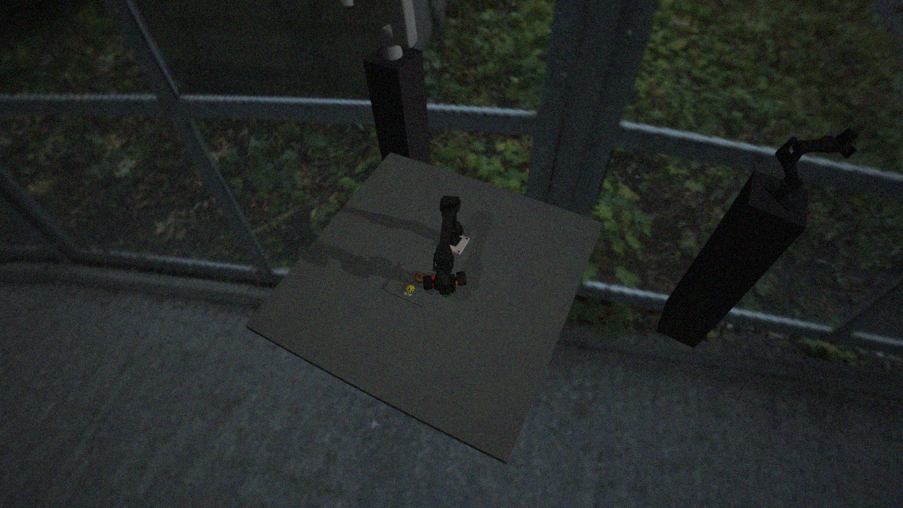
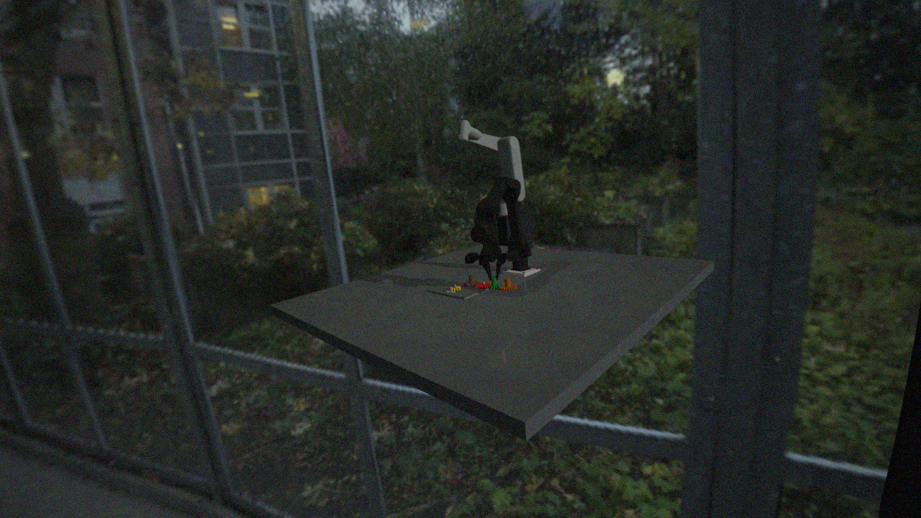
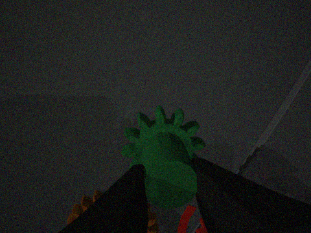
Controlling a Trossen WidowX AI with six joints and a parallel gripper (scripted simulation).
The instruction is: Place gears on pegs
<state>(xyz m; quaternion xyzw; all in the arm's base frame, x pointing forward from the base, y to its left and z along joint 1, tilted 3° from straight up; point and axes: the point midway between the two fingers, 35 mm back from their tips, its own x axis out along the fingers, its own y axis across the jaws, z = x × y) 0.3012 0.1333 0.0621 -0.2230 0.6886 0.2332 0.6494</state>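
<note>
Right now the yellow gear is 5 cm ahead of my gripper tip, 16 cm to the right of it and 4 cm below it. The rest, counted from my gripper tip: orange gear: 8 cm behind, 1 cm to the right, 4 cm below; then red arrow: 6 cm behind, 6 cm to the right, 5 cm below; then green gear: 1 cm below.
</note>
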